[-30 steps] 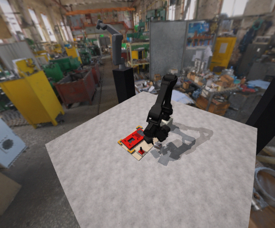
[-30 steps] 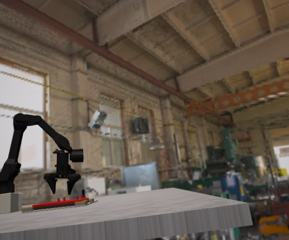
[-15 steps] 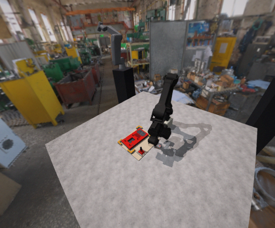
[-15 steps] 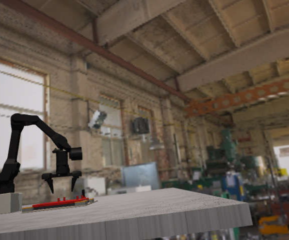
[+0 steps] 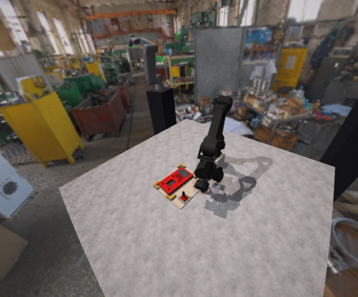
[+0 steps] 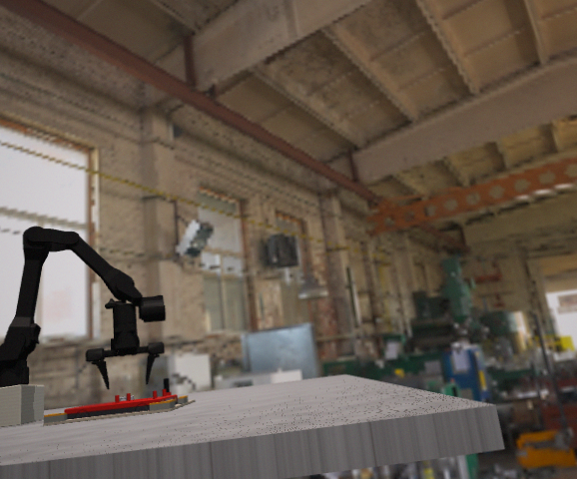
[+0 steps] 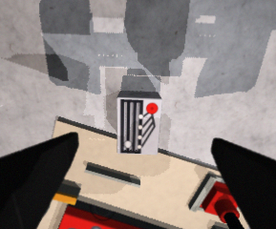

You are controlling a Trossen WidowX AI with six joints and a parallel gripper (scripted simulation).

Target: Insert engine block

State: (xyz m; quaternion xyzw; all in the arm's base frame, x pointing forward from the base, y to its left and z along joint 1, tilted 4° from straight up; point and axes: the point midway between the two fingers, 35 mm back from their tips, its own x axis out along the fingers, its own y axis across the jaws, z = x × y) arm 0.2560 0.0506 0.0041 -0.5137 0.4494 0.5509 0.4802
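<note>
The grey engine block lies 10 mm behind my gripper tip and 40 mm below it. The rest, counted from my gripper tip: beige base plate: 30 mm ahead, 170 mm to the right, 40 mm below.
</note>
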